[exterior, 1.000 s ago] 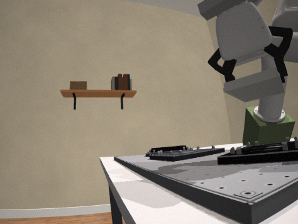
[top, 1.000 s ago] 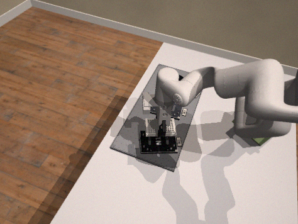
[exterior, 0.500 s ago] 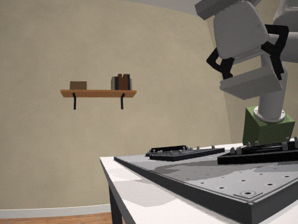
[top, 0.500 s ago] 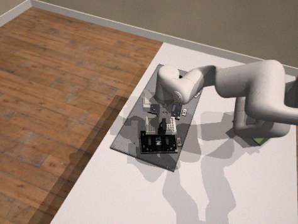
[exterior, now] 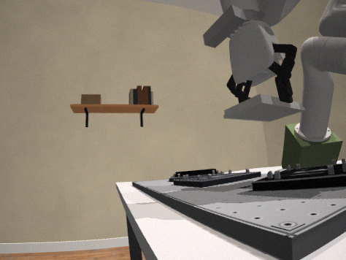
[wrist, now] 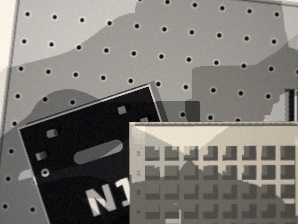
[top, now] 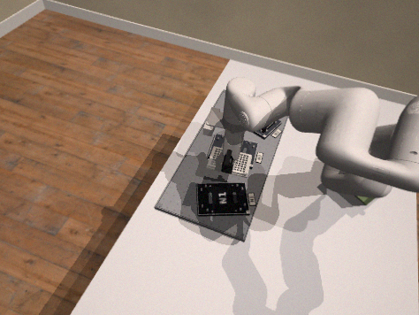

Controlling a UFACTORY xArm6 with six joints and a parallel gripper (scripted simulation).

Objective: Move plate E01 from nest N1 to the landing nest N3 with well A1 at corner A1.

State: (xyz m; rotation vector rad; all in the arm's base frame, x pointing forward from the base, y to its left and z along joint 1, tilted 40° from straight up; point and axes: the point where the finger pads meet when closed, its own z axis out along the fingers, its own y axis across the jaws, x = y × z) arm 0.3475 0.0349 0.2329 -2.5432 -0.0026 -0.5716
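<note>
My hand is 10 mm past the black nest, 60 mm to the right of it and 130 mm above it. The rest, counted from my hand: black plate: 340 mm to the right, 110 mm below; white well plate: 10 mm below.
</note>
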